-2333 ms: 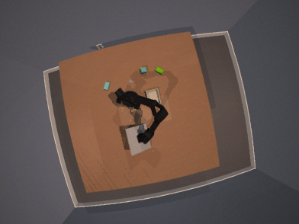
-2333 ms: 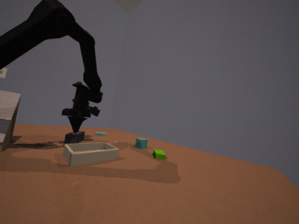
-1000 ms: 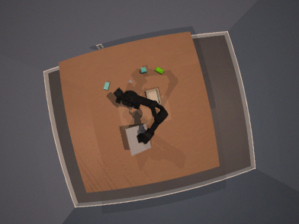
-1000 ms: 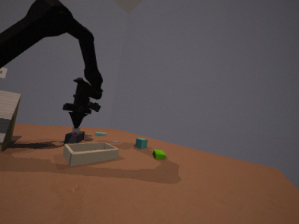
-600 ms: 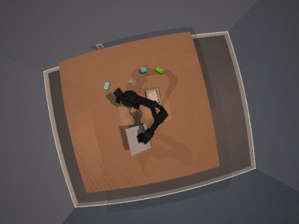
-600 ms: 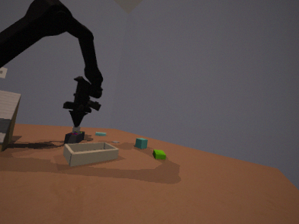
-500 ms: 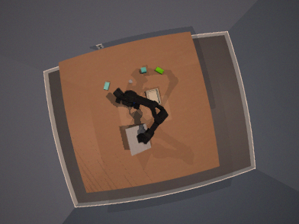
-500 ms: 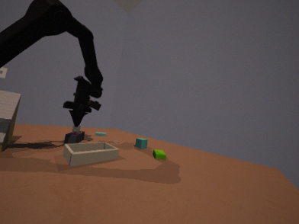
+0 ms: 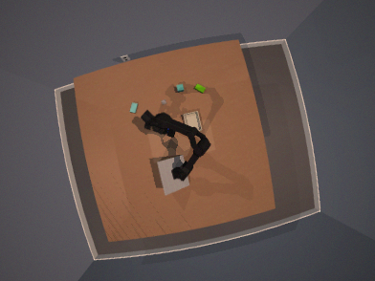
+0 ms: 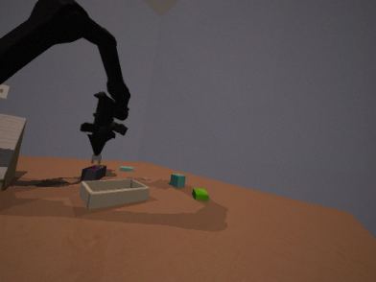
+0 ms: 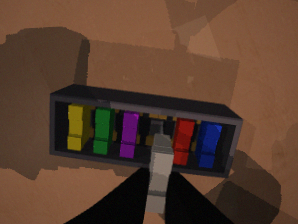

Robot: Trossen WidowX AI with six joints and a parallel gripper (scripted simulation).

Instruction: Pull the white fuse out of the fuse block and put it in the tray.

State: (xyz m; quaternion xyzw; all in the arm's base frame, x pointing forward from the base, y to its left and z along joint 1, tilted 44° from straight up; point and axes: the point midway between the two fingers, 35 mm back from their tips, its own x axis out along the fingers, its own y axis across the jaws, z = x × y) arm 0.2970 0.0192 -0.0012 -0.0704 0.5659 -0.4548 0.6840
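My gripper tip is 200 mm to the left of the pale tray and 80 mm above it. From my gripper tip the other things lie so: teal cube (240 mm ahead, 180 mm to the right, 60 mm below); then white fuse (10 mm below); then flat teal piece (200 mm ahead, 160 mm to the left, 80 mm below).
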